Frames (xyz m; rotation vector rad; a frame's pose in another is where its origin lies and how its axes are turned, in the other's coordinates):
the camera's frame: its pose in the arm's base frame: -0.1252 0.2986 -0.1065 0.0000 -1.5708 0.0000
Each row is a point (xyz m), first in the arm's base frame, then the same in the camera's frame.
Working: the arm's base frame: its pose in the camera's frame: 0.1065 -0.2986 -0.1252 0.0000 1.5708 0.0000

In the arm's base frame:
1: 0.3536 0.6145 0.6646
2: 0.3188 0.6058 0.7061
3: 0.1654 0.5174 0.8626
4: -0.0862 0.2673 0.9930
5: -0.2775 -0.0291 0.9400
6: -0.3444 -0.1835 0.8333
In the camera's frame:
1: 0.7711 0.3159 -0.4788
2: 0.8126 0.3072 -0.4440
3: 0.9691 0.2188 -0.2906
4: 1.0995 -0.0313 -0.0390
5: 1.0465 -0.3277 0.1523
6: 0.9398 -0.4821 0.2192

